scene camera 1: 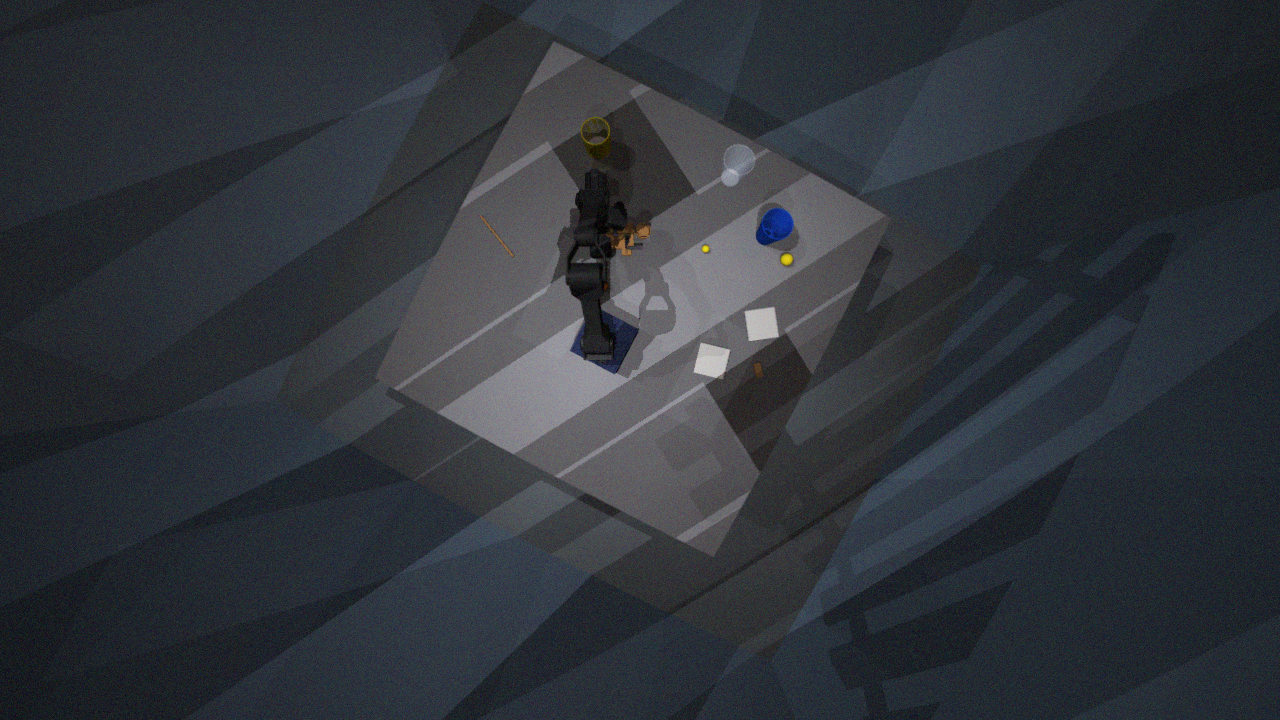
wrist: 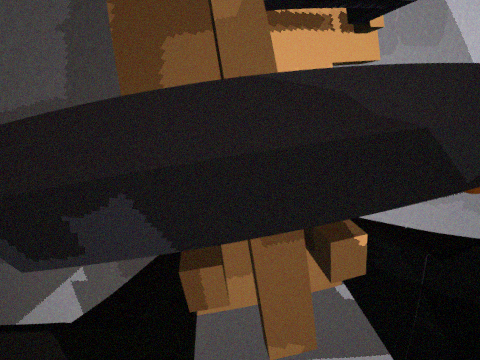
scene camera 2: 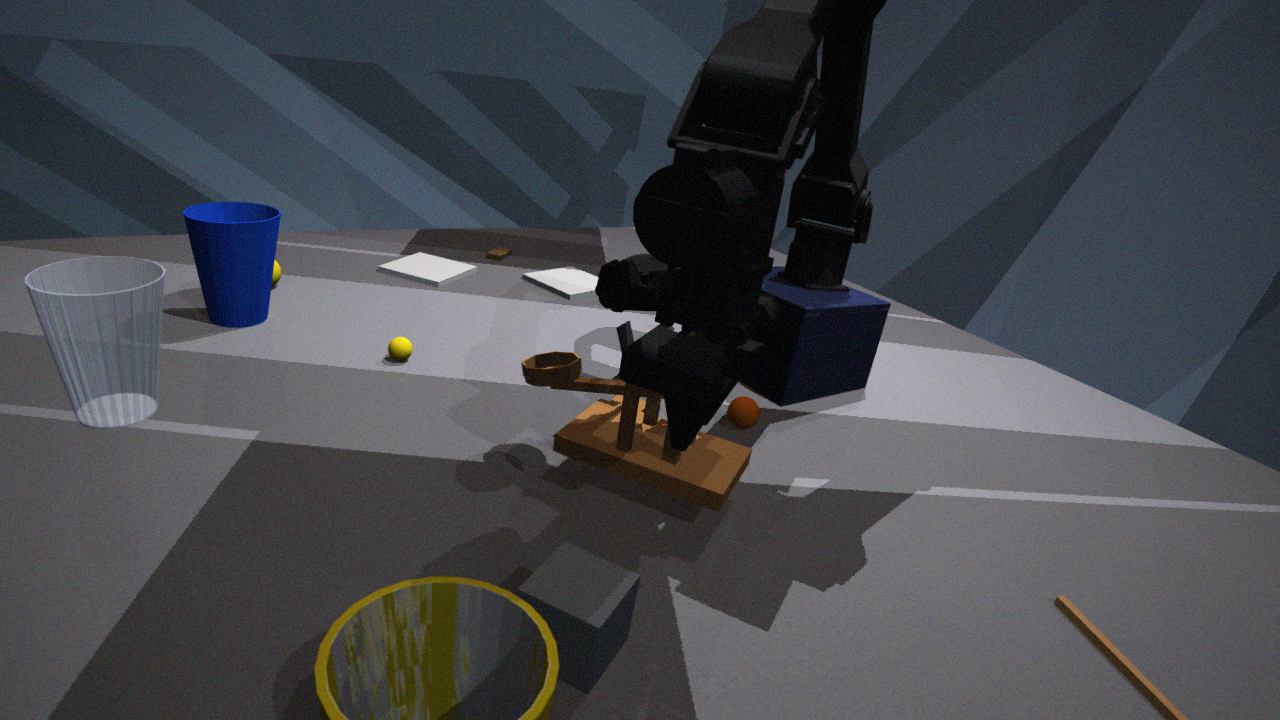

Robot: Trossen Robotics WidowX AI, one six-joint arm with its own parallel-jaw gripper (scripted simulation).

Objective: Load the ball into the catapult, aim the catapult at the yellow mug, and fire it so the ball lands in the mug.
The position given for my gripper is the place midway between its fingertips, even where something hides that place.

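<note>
In scene camera 2 I can see a blue cup [scene camera 2: 233,243], an orange ball [scene camera 2: 743,413] and my gripper [scene camera 2: 690,435]. Scene camera 1 gives me my gripper [scene camera 1: 602,235] again, and the blue cup [scene camera 1: 777,224] as well. In the wrist view there's my gripper [wrist: 257,237], but the blue cup is out of frame in the wrist view.
</note>
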